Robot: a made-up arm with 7 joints.
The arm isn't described. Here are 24 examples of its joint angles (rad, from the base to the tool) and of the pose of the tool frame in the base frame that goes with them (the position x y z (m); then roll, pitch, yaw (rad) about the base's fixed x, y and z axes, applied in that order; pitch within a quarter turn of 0, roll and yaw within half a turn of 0).
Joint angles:
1: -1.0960 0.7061 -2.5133 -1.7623 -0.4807 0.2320 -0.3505
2: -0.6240 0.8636 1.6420 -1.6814 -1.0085 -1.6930 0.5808
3: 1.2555 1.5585 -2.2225 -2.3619 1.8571 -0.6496 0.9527
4: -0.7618 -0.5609 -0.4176 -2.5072 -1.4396 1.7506 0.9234
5: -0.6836 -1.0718 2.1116 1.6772 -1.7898 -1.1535 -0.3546
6: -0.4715 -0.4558 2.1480 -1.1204 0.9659 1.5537 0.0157
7: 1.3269 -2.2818 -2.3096 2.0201 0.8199 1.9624 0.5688
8: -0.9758 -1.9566 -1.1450 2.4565 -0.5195 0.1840 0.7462
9: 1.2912 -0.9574 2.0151 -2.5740 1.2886 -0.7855 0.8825
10: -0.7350 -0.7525 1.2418 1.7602 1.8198 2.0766 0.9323
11: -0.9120 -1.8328 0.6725 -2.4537 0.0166 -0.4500 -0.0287
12: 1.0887 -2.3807 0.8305 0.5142 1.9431 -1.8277 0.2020
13: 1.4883 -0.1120 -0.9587 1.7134 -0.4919 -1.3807 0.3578
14: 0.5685 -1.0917 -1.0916 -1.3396 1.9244 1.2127 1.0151
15: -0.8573 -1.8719 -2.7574 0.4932 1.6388 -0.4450 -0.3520
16: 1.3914 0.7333 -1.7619 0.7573 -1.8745 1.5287 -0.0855
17: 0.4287 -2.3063 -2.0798 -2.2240 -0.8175 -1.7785 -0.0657
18: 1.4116 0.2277 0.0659 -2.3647 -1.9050 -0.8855 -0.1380
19: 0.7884 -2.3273 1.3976 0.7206 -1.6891 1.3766 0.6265
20: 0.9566 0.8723 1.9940 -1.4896 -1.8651 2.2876 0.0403
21: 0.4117 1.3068 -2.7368 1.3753 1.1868 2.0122 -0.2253
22: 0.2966 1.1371 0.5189 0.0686 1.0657 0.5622 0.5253
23: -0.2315 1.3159 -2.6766 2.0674 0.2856 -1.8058 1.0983
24: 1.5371 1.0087 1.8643 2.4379 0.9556 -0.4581 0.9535
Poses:
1: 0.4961 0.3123 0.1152 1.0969 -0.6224 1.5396
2: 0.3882 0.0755 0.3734 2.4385 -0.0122 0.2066
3: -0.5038 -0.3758 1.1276 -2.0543 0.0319 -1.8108
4: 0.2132 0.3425 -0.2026 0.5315 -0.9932 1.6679
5: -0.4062 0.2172 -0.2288 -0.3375 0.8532 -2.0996
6: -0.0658 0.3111 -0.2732 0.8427 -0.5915 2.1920
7: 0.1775 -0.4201 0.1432 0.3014 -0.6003 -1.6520
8: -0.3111 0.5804 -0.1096 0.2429 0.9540 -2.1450
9: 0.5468 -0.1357 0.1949 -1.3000 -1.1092 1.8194
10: 0.1388 -0.2991 0.4171 -2.5076 0.3162 -1.5825
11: -0.3630 -0.2846 0.2951 -0.5769 -0.4279 -0.6608
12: 0.7922 0.2544 0.5607 -0.8967 0.0253 1.5140
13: -0.0582 0.0512 -0.2597 0.4769 -0.3239 1.3100
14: 0.0895 0.3997 -0.3311 0.6679 1.2333 -1.4921
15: -0.1432 -0.1902 0.0630 1.9465 -0.3549 -2.3455
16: -0.9009 -0.4811 0.6447 3.1210 0.1012 2.5994
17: 0.4028 0.6381 0.0416 0.2397 0.2403 2.4101
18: -0.3296 0.1001 0.5838 -2.1695 0.0819 1.3435
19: 0.0093 -0.0629 0.7699 -1.5289 -0.8288 -0.5444
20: -0.6777 -0.3639 0.0039 0.5853 -0.2577 -2.7196
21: 0.4629 -0.3329 0.8291 -1.3820 0.3773 1.0671
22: -0.1582 -0.0700 0.8162 -1.9649 -1.2483 -1.7672
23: 0.2682 -0.8630 0.7452 -1.1380 -0.1887 -0.1519
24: -0.7254 0.1477 0.3310 2.0894 0.7968 0.8526
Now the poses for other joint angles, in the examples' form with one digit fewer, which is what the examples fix.
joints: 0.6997 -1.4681 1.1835 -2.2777 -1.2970 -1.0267 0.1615
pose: 0.020 -0.096 0.488 -1.566 -0.878 -0.244
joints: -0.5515 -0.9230 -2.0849 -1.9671 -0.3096 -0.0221 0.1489
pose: 0.500 0.328 -0.039 2.445 -0.334 -0.596
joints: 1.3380 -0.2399 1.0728 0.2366 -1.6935 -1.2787 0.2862
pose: -0.499 -0.466 -0.052 -0.003 -0.603 -1.496
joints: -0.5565 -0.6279 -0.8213 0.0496 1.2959 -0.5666 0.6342
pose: 0.494 -0.065 0.227 -1.815 0.468 0.878
